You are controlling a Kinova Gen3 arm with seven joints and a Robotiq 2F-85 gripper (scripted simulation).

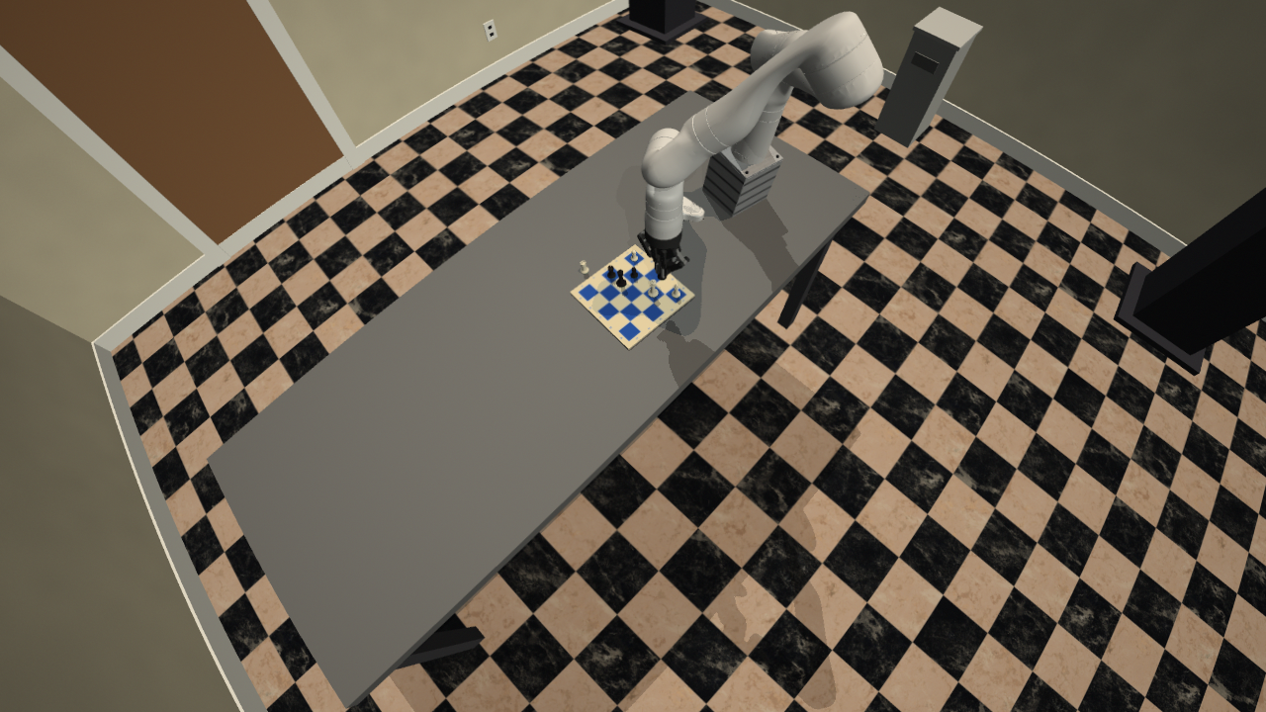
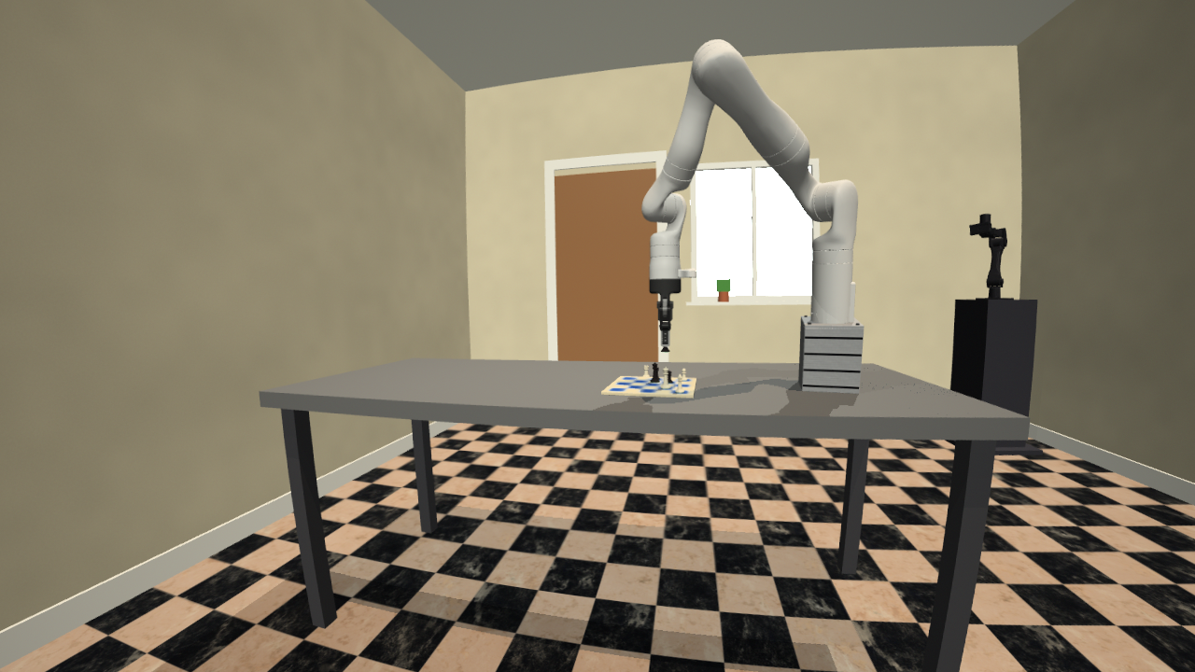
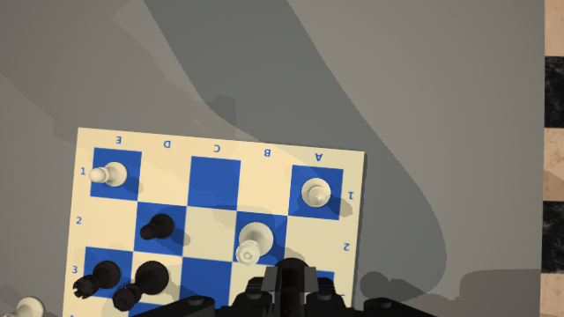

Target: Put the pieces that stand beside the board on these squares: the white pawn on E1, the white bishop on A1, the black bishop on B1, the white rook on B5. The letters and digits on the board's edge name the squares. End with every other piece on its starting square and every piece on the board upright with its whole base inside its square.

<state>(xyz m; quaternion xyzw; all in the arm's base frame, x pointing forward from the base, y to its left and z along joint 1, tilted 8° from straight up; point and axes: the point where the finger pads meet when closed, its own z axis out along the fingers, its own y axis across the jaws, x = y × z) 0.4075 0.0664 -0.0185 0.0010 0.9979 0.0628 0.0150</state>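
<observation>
My hand is 10 cm above the tall white piece and 3 cm to the left of it. The rest, counted from my hand: tall black piece (11 cm to the right, 10 cm below, 3 cm ahead); then chessboard (13 cm below, 7 cm to the right, 3 cm ahead); then black bishop (1 cm below).
</observation>
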